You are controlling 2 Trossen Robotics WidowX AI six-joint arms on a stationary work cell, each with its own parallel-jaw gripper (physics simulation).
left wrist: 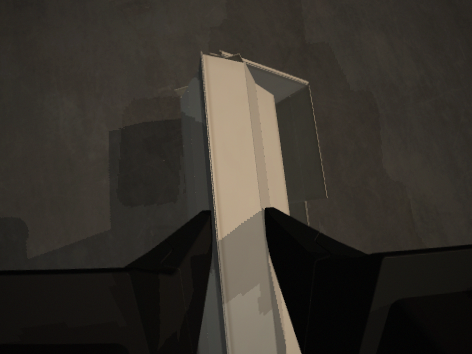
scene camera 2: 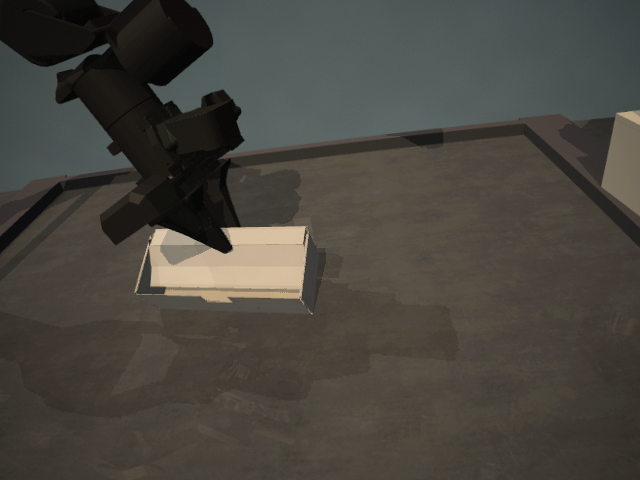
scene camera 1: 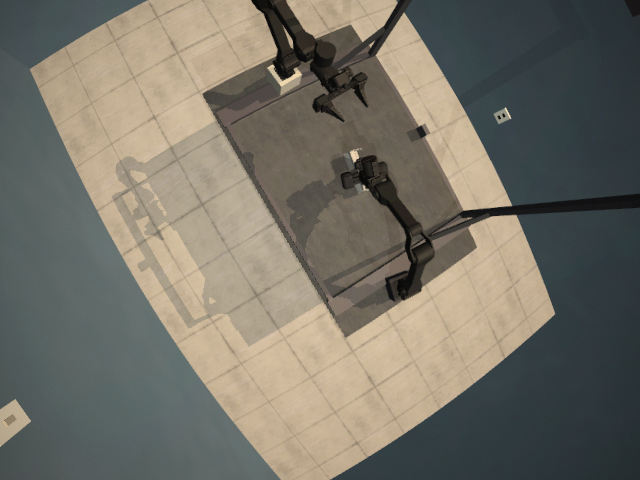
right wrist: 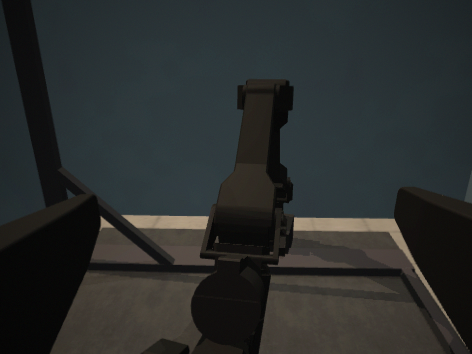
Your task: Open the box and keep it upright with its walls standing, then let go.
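The cream box (scene camera 1: 355,153) (scene camera 2: 268,258) (left wrist: 230,125) is open on the table, with its long walls and end walls standing. In scene camera 2 it looks tipped towards the camera, its near wall in shade. My left gripper (scene camera 2: 233,238) (left wrist: 238,218) is shut on the box's far long wall, one finger inside and one outside; in scene camera 1 its arm hides part of the box. My right gripper (scene camera 1: 355,113) is open and empty, above the table and apart from the box. Whether the box's underside touches the table is hidden.
The dark table (scene camera 1: 289,155) (scene camera 2: 439,232) has a raised rim. Frame struts (scene camera 1: 392,31) (right wrist: 35,100) rise at its corners. A white block (scene camera 1: 285,80) (scene camera 2: 625,160) is under the right arm's base. A small dark block (scene camera 1: 422,131) is on the rim.
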